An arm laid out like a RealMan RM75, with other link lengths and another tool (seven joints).
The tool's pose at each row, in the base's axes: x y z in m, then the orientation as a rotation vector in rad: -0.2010, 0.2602, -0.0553, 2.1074, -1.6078, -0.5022; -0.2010, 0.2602, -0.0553, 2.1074, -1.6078, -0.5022; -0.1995, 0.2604, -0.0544, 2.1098, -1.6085, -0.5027; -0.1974, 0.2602, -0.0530, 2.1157, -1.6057, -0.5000; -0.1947, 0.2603, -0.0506, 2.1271, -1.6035, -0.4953; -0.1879, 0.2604, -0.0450, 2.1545, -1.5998, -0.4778
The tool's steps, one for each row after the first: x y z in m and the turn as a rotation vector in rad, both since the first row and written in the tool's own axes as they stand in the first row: 0.0000, 0.0000, 0.0000, 0.0000, 0.0000, 0.0000; 0.0002, -0.0008, -0.0016, 0.0018, -0.0013, -0.0011; 0.0009, -0.0016, -0.0038, 0.0051, 0.0002, -0.0050; 0.0014, -0.0025, -0.0073, 0.0131, 0.0012, -0.0113; 0.0030, -0.0050, -0.0156, 0.0349, 0.0068, -0.0246
